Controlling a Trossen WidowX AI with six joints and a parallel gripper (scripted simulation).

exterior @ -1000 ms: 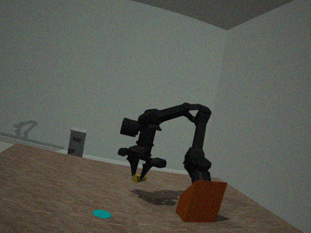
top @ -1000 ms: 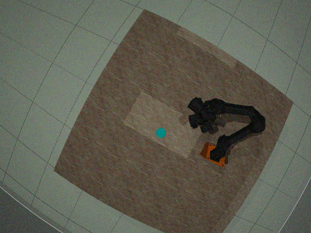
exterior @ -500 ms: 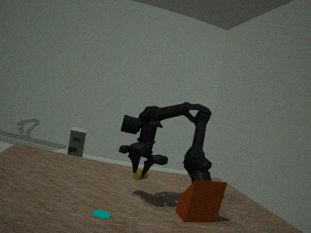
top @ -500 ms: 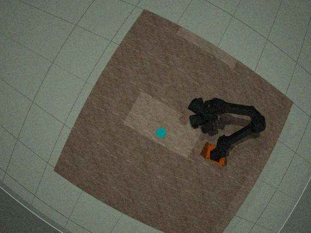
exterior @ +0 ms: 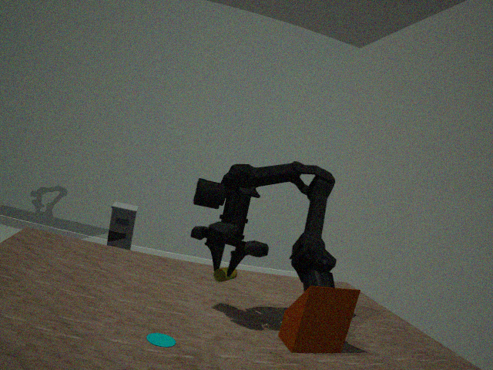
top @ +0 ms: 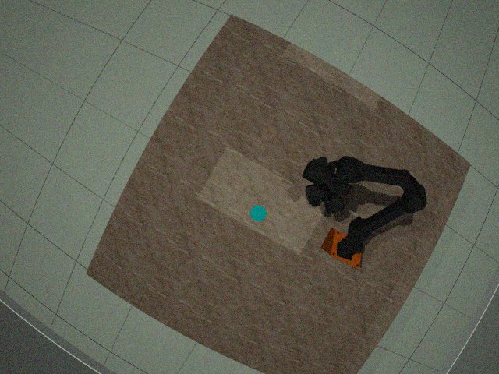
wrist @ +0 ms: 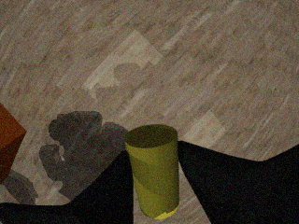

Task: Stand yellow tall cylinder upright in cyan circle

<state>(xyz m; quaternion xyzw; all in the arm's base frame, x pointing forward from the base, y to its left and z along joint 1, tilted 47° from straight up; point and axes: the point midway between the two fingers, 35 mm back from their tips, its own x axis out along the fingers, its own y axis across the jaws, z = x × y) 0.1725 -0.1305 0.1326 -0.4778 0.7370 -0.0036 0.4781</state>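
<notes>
My gripper tip is 18 cm to the right of the cyan circle, 16 cm short of it and 11 cm above it. Also, from my gripper tip: yellow cylinder (1 cm to the right, 1 cm behind).
</notes>
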